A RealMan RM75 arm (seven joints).
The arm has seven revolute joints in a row. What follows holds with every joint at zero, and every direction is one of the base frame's. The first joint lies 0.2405 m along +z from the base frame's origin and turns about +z. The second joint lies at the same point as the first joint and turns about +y. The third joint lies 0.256 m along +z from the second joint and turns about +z. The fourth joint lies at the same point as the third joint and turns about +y. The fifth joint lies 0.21 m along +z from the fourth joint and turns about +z. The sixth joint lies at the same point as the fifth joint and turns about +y. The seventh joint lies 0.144 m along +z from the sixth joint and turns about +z. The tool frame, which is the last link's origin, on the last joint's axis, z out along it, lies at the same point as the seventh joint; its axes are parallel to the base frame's.
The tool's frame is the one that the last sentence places.
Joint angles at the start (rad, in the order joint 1, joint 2, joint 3, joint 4, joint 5, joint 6, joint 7):
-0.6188, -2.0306, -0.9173, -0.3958, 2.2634, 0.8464, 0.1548
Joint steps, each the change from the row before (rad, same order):
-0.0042, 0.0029, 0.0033, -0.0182, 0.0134, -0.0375, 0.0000
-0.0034, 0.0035, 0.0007, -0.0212, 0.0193, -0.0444, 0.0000
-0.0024, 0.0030, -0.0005, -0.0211, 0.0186, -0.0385, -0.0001
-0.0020, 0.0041, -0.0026, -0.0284, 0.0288, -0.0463, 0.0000
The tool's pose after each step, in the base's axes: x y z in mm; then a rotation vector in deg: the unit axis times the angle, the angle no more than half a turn. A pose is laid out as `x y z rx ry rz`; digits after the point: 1 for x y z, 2 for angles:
-240.6 414.2 -31.2 -101.10 -20.85 -33.66
-236.7 415.5 -36.7 -103.26 -21.03 -32.70
-232.7 416.3 -41.4 -105.14 -21.07 -31.97
-227.2 417.1 -47.0 -107.49 -20.74 -31.07

